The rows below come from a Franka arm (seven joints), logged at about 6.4 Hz.
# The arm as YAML. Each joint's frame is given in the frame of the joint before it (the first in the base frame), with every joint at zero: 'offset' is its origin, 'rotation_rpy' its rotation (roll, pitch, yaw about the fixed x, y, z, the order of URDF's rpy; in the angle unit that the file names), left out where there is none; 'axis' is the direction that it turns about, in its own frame. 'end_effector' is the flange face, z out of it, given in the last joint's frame.
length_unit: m
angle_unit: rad
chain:
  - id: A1
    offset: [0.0, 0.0, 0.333]
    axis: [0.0, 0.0, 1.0]
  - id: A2
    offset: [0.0, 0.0, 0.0]
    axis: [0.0, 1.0, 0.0]
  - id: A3
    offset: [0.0, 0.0, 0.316]
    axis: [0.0, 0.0, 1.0]
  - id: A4
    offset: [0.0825, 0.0, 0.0]
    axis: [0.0, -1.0, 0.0]
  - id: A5
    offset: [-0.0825, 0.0, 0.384]
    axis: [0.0, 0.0, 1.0]
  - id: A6
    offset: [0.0, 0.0, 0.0]
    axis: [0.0, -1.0, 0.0]
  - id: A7
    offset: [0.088, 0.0, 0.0]
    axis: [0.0, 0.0, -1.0]
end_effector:
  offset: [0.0, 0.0, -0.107]
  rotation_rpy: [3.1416, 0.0, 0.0]
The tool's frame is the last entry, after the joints.
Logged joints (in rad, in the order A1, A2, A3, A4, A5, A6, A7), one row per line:
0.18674 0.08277 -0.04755 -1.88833 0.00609 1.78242 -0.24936
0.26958 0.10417 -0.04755 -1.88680 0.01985 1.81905 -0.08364
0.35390 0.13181 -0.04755 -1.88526 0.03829 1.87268 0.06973
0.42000 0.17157 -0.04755 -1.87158 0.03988 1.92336 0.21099
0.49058 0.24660 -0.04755 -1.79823 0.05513 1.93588 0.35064
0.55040 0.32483 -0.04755 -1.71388 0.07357 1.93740 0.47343
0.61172 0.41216 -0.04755 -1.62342 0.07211 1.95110 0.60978
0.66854 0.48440 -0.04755 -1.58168 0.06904 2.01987 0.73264
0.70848 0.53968 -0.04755 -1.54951 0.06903 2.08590 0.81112
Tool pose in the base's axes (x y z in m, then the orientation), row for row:
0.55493 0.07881 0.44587 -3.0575 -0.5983 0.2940
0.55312 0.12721 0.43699 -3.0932 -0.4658 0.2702
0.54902 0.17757 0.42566 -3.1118 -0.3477 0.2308
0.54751 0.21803 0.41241 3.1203 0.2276 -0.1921
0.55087 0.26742 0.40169 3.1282 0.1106 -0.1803
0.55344 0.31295 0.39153 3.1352 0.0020 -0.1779
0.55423 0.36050 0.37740 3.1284 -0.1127 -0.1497
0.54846 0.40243 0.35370 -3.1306 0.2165 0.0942
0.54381 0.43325 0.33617 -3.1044 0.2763 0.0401
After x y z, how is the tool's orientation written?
As a rotation vector, in radians.
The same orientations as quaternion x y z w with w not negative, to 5 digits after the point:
-0.97703 -0.19119 0.09395 0.00613
-0.98518 -0.14836 0.08606 0.00093
-0.99113 -0.11074 0.07351 0.00097
0.99547 0.07261 -0.06129 0.00356
0.99772 0.03528 -0.05751 0.00312
0.99839 0.00064 -0.05665 0.00067
0.99820 -0.03596 -0.04777 0.00379
-0.99717 0.06896 0.03000 0.00105
-0.99590 0.08864 0.01286 0.01233

